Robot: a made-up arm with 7 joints.
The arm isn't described. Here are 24 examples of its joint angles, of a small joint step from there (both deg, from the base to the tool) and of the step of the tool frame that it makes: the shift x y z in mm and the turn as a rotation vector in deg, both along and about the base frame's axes.
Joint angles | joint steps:
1: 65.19 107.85 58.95 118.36 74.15 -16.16 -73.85 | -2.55 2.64 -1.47 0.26 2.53 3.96 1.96
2: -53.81 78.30 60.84 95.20 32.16 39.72 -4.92 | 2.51 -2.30 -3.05 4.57 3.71 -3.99 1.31
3: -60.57 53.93 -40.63 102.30 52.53 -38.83 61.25 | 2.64 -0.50 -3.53 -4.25 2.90 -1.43 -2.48
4: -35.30 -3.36 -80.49 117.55 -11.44 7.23 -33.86 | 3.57 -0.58 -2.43 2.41 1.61 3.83 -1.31
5: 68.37 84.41 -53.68 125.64 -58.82 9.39 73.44 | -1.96 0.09 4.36 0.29 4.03 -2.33 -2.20
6: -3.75 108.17 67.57 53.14 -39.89 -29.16 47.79 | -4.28 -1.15 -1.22 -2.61 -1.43 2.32 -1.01
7: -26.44 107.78 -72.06 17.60 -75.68 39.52 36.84 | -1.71 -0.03 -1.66 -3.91 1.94 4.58 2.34
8: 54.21 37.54 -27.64 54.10 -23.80 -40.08 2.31 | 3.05 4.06 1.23 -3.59 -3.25 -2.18 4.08
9: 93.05 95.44 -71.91 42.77 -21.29 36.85 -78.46 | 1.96 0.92 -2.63 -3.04 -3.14 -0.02 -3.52
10: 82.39 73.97 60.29 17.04 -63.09 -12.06 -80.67 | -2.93 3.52 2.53 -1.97 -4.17 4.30 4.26
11: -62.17 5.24 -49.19 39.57 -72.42 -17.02 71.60 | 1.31 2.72 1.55 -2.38 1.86 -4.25 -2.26
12: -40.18 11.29 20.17 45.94 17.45 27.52 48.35 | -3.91 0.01 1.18 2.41 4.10 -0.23 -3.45
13: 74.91 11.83 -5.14 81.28 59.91 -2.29 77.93 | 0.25 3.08 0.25 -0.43 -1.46 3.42 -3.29
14: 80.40 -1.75 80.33 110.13 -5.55 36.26 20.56 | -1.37 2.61 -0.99 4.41 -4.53 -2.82 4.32
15: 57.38 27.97 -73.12 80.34 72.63 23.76 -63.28 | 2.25 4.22 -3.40 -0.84 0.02 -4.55 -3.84
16: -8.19 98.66 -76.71 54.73 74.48 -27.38 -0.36 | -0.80 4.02 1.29 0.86 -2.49 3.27 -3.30
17: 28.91 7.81 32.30 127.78 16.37 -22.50 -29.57 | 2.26 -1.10 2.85 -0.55 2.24 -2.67 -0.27
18: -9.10 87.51 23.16 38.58 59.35 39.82 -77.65 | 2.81 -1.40 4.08 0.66 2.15 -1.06 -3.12
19: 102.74 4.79 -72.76 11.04 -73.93 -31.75 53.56 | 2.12 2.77 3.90 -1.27 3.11 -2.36 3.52
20: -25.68 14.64 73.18 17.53 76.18 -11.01 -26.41 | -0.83 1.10 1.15 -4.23 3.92 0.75 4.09
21: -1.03 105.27 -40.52 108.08 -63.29 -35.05 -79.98 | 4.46 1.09 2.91 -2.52 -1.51 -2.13 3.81
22: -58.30 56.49 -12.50 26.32 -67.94 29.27 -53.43 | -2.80 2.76 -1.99 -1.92 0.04 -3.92 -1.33
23: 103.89 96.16 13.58 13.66 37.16 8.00 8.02 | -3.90 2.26 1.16 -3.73 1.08 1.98 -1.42
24: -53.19 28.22 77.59 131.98 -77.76 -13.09 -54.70 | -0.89 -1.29 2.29 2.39 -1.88 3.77 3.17
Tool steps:
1: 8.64 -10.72 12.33 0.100 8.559 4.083
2: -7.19 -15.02 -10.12 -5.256 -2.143 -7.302
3: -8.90 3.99 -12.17 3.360 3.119 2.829
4: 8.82 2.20 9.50 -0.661 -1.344 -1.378
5: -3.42 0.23 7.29 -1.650 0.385 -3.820
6: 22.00 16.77 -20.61 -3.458 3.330 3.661
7: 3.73 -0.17 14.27 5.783 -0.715 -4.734
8: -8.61 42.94 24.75 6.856 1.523 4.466
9: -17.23 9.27 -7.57 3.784 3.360 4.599
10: -27.25 5.67 -6.17 -6.181 6.099 -0.559
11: -0.20 33.70 -11.04 1.168 1.012 1.590
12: -21.32 4.36 15.49 3.691 1.507 2.973
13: -2.42 20.25 2.03 1.264 4.780 4.553
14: -26.29 2.87 1.83 5.522 3.486 8.979
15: 4.48 30.43 0.72 3.367 -4.366 6.871
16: 8.07 4.59 30.87 6.881 1.749 0.300
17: 0.19 5.87 3.71 -2.750 -5.504 0.545
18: -3.70 -0.26 5.62 -0.157 -8.261 1.828
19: -6.24 32.86 20.73 -5.953 1.607 3.546
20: -14.37 -4.44 1.31 1.373 -2.213 2.774
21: 14.79 9.19 29.20 7.354 -5.434 0.417
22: -0.34 16.67 26.25 -1.767 6.068 -1.083
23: -13.64 0.30 -12.64 -5.580 1.186 -0.683
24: -6.64 -9.40 6.40 2.842 -2.015 5.469
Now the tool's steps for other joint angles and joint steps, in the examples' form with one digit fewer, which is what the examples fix.
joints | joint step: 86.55 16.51 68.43 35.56 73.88 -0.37 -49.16 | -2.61 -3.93 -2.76 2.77 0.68 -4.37 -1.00
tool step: 11.0 -27.6 -11.8 -0.92 4.15 0.13
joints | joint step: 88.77 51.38 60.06 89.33 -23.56 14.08 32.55 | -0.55 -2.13 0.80 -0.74 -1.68 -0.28 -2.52
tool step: 16.0 1.8 -3.8 -3.20 -0.53 -0.44
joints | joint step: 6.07 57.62 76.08 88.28 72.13 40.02 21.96 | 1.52 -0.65 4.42 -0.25 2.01 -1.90 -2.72
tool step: -18.6 3.2 -2.9 -2.82 -7.22 3.51
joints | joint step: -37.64 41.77 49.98 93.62 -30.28 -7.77 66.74 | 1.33 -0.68 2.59 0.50 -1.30 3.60 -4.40
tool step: -1.7 2.4 8.1 3.42 -6.35 5.63
